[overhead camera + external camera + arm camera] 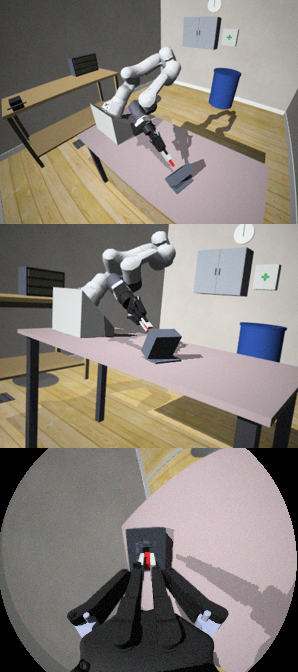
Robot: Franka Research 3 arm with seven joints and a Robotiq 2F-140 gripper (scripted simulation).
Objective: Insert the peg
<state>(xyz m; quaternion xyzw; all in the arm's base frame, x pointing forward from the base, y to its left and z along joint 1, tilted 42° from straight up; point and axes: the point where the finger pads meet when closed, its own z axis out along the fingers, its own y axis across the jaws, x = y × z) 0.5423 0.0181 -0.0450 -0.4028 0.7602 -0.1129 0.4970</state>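
The red peg lies 30 mm ahead of my hand and 20 mm below it.
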